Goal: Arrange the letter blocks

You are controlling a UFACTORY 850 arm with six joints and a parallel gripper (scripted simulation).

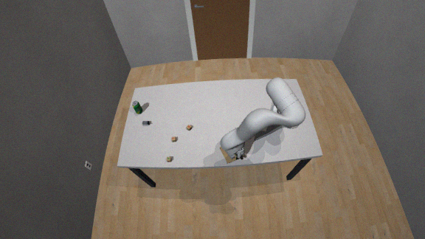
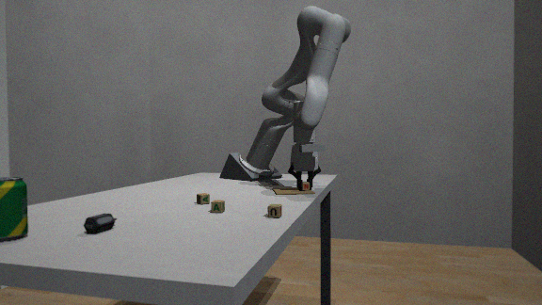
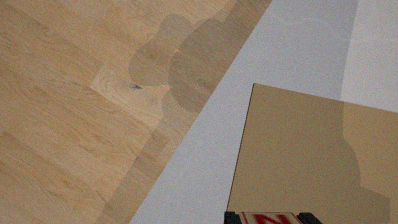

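Now: hand 30 mm short of the mat, 40 mm to the left of it and 20 mm above it. Round my hand: can (860 mm ahead, 360 mm to the right, 40 mm above); black object (740 mm ahead, 240 mm to the right, 10 mm below).
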